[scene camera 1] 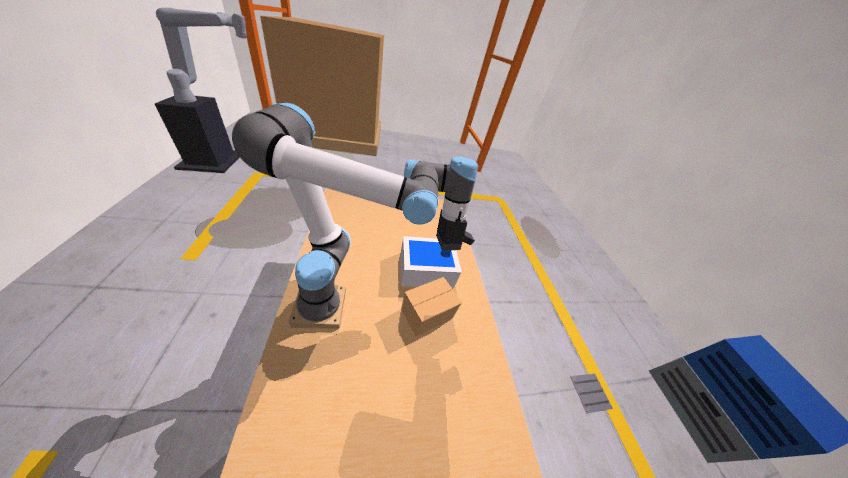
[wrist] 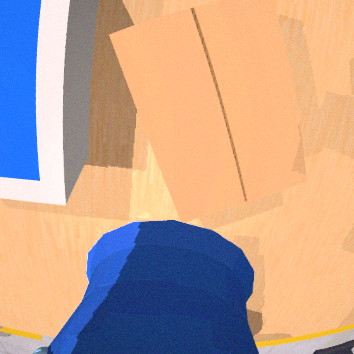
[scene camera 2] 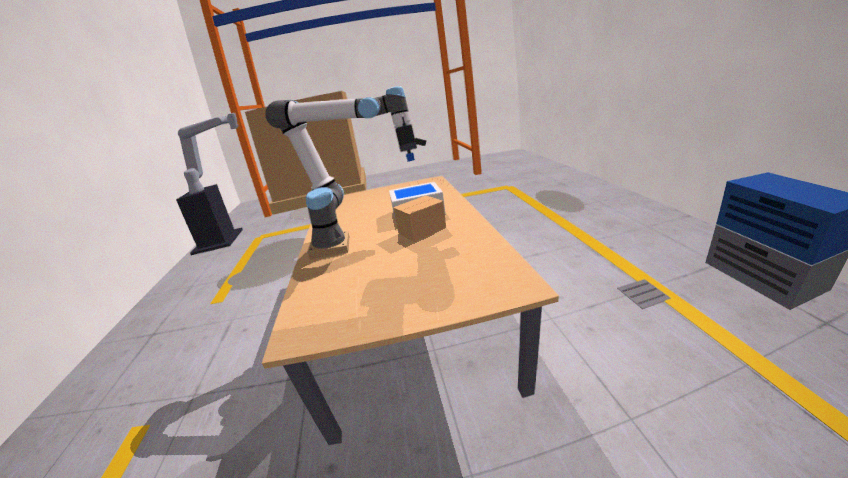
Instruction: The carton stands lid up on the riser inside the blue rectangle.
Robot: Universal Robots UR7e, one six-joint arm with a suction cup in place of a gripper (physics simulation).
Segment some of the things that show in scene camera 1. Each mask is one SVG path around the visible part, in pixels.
A brown cardboard carton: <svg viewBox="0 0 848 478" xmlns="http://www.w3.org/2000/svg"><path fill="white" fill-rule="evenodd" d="M444 277L406 291L404 294L401 310L416 337L453 319L462 304Z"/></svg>
